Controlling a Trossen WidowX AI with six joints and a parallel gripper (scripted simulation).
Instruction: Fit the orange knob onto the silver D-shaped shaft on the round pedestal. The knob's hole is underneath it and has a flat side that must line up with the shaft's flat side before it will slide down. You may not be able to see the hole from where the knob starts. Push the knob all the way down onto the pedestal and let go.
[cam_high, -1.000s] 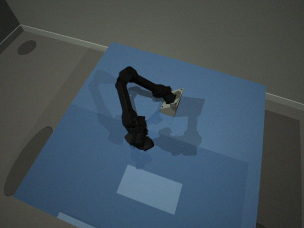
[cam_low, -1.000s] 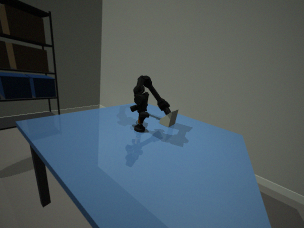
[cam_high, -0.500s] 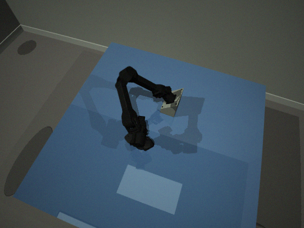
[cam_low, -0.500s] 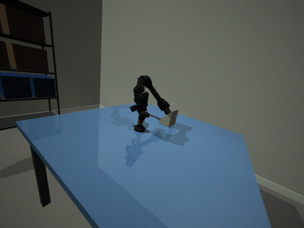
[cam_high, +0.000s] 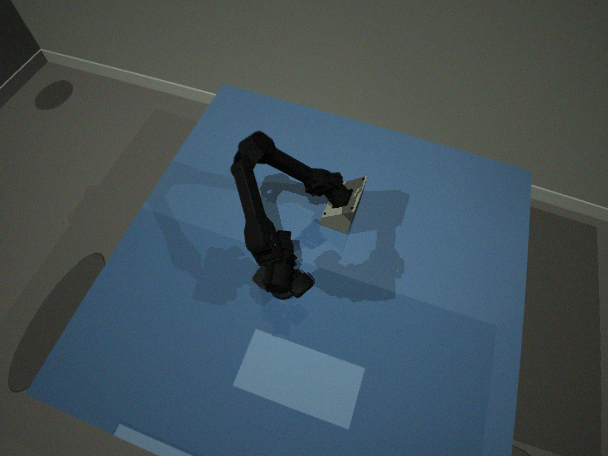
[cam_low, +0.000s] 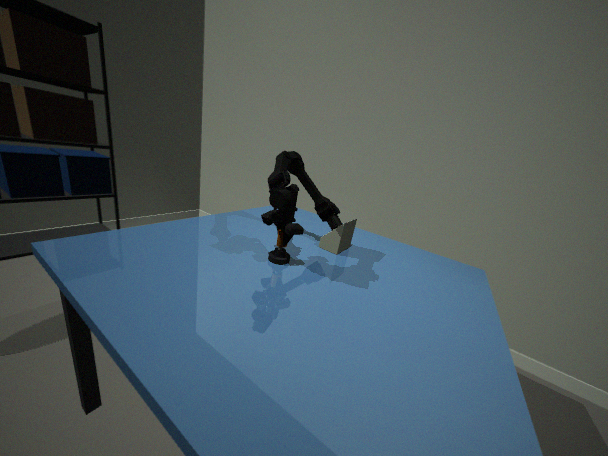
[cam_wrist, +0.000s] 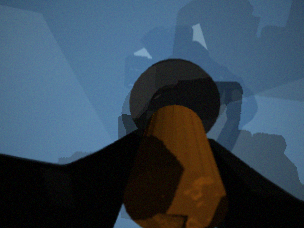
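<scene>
Right now the orange knob is 3 cm above my gripper tip. Also, from my gripper tip: round dark pedestal (4 cm below).
</scene>
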